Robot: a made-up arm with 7 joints.
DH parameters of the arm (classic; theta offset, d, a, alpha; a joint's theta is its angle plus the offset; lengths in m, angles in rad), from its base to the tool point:
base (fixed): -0.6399 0 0.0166 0
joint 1: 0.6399 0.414 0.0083 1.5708
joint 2: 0 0.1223 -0.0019 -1.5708
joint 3: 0 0.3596 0.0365 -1.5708
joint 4: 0 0.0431 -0.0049 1.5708
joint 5: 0 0.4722 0.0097 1.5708
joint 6: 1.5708 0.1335 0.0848 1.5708
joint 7: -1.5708 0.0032 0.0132 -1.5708
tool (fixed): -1.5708 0.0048 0 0
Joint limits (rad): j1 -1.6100..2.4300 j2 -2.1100..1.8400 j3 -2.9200..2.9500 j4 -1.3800..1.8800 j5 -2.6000..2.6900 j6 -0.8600..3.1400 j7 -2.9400..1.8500
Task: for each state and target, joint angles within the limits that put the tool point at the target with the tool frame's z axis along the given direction. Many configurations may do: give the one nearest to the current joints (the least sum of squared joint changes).
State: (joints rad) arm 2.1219 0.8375 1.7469 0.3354 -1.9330 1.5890 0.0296
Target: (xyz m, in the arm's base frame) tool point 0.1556 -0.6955 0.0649 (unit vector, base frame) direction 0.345 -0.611 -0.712
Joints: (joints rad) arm 2.1553 1.5705 2.1349 1.2460 -1.5037 0.7739 0.5106
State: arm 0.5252 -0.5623 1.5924 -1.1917 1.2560 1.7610 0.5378
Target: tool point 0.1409 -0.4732 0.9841 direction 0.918 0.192 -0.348
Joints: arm 0.1522 -0.1699 1.2231 -1.2455 1.1474 2.0318 0.3298
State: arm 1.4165 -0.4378 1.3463 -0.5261 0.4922 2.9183 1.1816
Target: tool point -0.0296 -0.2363 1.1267 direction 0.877 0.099 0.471
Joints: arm 0.8607 0.4535 0.9235 0.1274 -0.0221 3.1400 1.7096
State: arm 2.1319 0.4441 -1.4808 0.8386 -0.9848 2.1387 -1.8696
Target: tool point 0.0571 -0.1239 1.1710 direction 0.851 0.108 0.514
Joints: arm 2.0159 0.2165 -1.6893 -0.0619 -1.1618 2.4836 -2.2672
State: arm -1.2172 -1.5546 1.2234 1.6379 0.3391 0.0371 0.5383
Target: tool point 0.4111 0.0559 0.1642 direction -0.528 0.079 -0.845
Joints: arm -0.9547 -1.3608 1.1623 1.8762 0.5610 -0.0092 1.4622
